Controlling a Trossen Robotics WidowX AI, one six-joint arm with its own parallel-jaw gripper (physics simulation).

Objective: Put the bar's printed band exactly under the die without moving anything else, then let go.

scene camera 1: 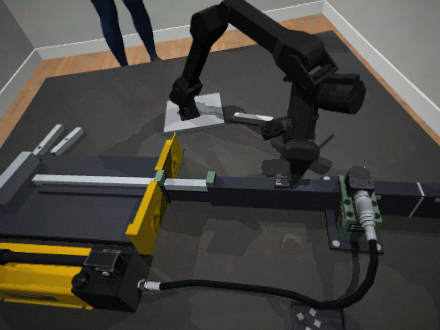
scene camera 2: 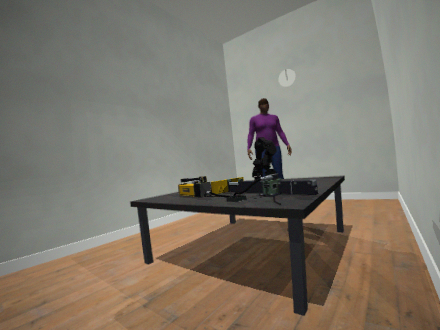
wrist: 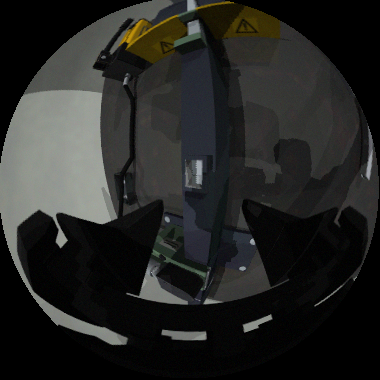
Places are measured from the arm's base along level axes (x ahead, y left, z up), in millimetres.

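Where they show: gripper, fingertip midpoint: [scene camera 1: 293, 177] [wrist: 203, 204]; arm's base, link origin: [scene camera 1: 189, 113].
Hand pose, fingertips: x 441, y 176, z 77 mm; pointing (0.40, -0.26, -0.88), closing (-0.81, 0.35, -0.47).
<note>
Each offset is from my fingertips to the top centre of the thing. "spot": to the spot under its first point.
A long dark bar {spot: 15 mm back, 108 mm right, 25 mm down} [scene camera 1: 245, 192] [wrist: 197, 105] runs from beside the yellow guard through a green unit {spot: 127 mm ahead, 49 mm left, 8 mm down} [scene camera 1: 345, 220] [scene camera 2: 271, 187] with a black block on top. I cannot tell the die apart on this unit. A thin white line {spot: 124 mm ahead, 214 mm left, 44 mm down} [scene camera 1: 417, 206] crosses the bar beyond the unit in scene camera 1; I cannot tell if this is the printed band. A small metal-faced clip {spot: 6 mm back, 22 mm right, 15 mm down} [scene camera 1: 282, 182] [wrist: 194, 173] sits on the bar. My gripper [scene camera 1: 296, 184] [wrist: 203, 204] is open and empty, over the bar between clip and green unit, one finger on each side in the wrist view.
A yellow guard {spot: 5 mm back, 337 mm right, 6 mm down} [scene camera 1: 145, 220] [wrist: 245, 26] stands across a pale rod [scene camera 1: 90, 181] with a green block {spot: 57 mm back, 175 mm right, 7 mm up} [scene camera 1: 211, 178] near its end. A black hose {spot: 153 mm ahead, 209 mm right, 75 mm down} [scene camera 1: 225, 286] [wrist: 133, 125] loops to the green unit. A pale bar {323 mm back, 16 mm left, 66 mm down} [scene camera 1: 252, 117] lies near the arm's white base plate [scene camera 1: 212, 112].
</note>
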